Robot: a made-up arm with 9 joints. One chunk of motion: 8 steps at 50 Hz.
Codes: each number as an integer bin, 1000 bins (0 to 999) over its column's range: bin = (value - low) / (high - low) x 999, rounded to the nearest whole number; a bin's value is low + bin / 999 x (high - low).
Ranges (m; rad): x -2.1..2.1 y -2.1..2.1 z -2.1..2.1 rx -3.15..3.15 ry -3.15..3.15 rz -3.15..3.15
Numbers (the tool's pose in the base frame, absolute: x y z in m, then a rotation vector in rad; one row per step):
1: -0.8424 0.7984 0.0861 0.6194 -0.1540 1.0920
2: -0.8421 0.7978 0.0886 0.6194 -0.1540 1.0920
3: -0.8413 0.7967 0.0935 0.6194 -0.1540 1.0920
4: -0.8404 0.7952 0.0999 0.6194 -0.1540 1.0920
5: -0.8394 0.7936 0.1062 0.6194 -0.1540 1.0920
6: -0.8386 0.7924 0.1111 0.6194 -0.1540 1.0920
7: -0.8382 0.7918 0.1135 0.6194 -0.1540 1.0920
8: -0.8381 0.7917 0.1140 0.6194 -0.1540 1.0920
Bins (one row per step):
1: 299 689 520 598 475 673
2: 299 689 521 598 475 673
3: 299 689 522 598 475 673
4: 300 689 523 598 475 673
5: 300 688 525 598 475 673
6: 300 688 526 598 475 673
7: 300 688 526 598 475 673
8: 300 688 527 598 475 673

